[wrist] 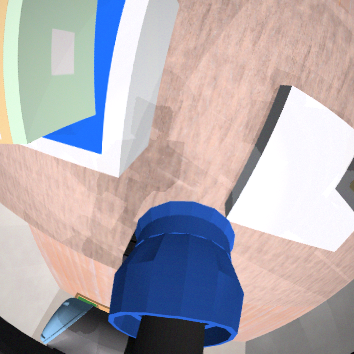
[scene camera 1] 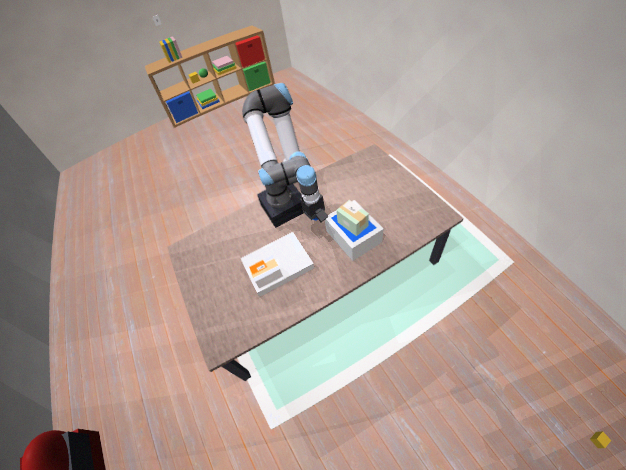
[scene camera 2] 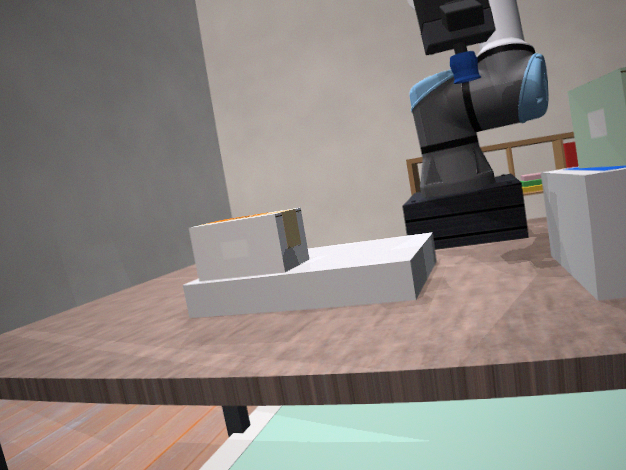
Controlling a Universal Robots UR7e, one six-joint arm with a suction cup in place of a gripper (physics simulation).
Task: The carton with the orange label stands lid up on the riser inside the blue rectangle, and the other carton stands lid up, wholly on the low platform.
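Observation:
The carton with the orange label (scene camera 1: 266, 276) (scene camera 2: 237, 248) stands lid up on the low white platform (scene camera 1: 292, 251) (scene camera 2: 328, 291) (wrist: 295, 175), at its left end in both scene views. A sliver of its dark side shows at the right edge of the wrist view. The other carton, pale green (scene camera 1: 352, 220) (scene camera 2: 601, 118) (wrist: 57, 85), stands lid up on the white riser (scene camera 1: 364, 245) (scene camera 2: 568, 222) (wrist: 145, 95), over the blue rectangle (scene camera 1: 355, 237) (scene camera 2: 601, 168) (wrist: 107, 40). My blue suction cup (scene camera 1: 316, 218) (scene camera 2: 464, 68) (wrist: 184, 217) is off and bare, in the air beside the riser, on the robot base's side.
The wooden table (scene camera 1: 217, 303) (scene camera 2: 313, 349) (wrist: 220, 65) carries the platform and riser. The black robot base (scene camera 1: 279, 215) (scene camera 2: 465, 217) stands behind them at the table's edge. A shelf unit (scene camera 1: 173, 121) stands far behind it. A pale green mat (scene camera 1: 353, 338) lies under the table.

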